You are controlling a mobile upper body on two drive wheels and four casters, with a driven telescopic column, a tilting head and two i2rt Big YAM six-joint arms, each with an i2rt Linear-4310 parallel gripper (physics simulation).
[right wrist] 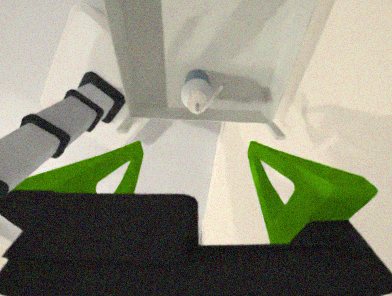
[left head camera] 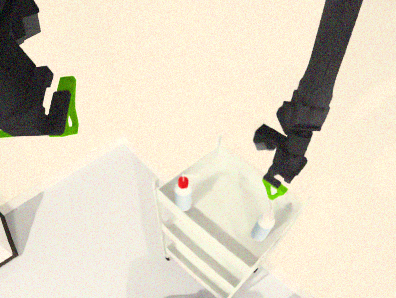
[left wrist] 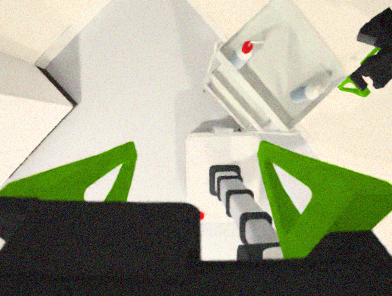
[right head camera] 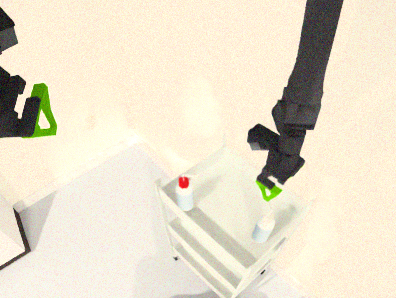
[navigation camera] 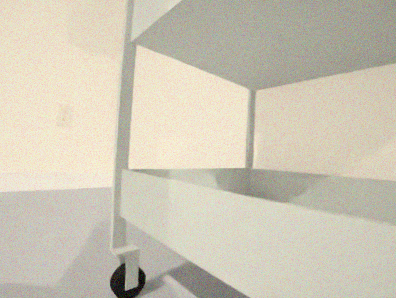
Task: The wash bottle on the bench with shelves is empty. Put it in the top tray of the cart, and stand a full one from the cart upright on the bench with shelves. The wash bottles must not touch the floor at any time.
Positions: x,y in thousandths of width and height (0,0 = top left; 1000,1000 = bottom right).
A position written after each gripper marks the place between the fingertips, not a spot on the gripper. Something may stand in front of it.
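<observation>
There's a white three-tier cart (navigation camera: 615,757), and you'd also find the white three-tier cart in the right wrist view (right wrist: 647,191) and in the right head camera view (right head camera: 544,804). The left gripper (left head camera: 120,438) is visible, and the left gripper can be seen in the left wrist view (left wrist: 504,502) and the right head camera view (right head camera: 80,445) too. As for the right gripper (right head camera: 698,636), it's also there in the right wrist view (right wrist: 499,498) and in the left head camera view (left head camera: 706,629).
</observation>
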